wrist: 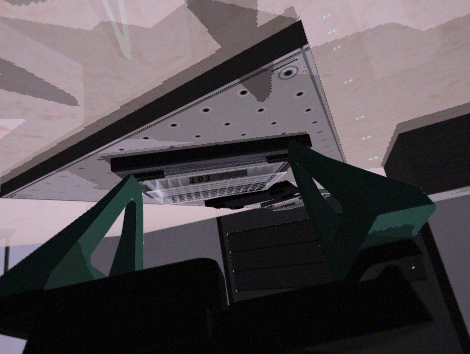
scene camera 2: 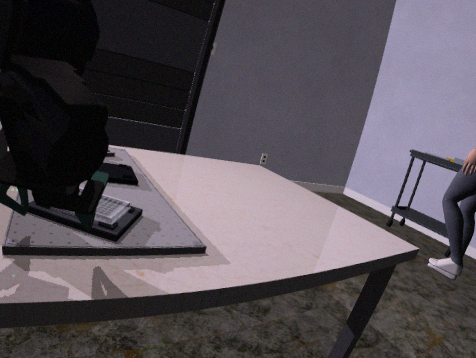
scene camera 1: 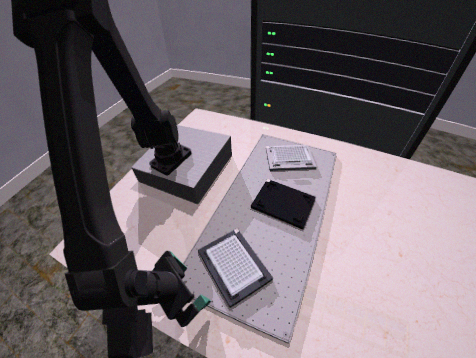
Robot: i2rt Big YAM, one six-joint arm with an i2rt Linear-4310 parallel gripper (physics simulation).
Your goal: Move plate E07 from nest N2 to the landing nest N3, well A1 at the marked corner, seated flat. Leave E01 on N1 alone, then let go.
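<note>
Plate E07, a clear-white well plate, lies in the dark nest N2 at the near end of the board. Its label shows upside down in the wrist view. The black nest N3 is empty in the middle, with a small light mark at one corner. Plate E01 sits on nest N1 at the far end. My gripper is open and empty, low beside N2, its green fingertips spread towards two sides of the nest. Contact is unclear.
The perforated board lies on the pale table. A grey block carries the arm's base left of the board. A cart and a person are beyond the table.
</note>
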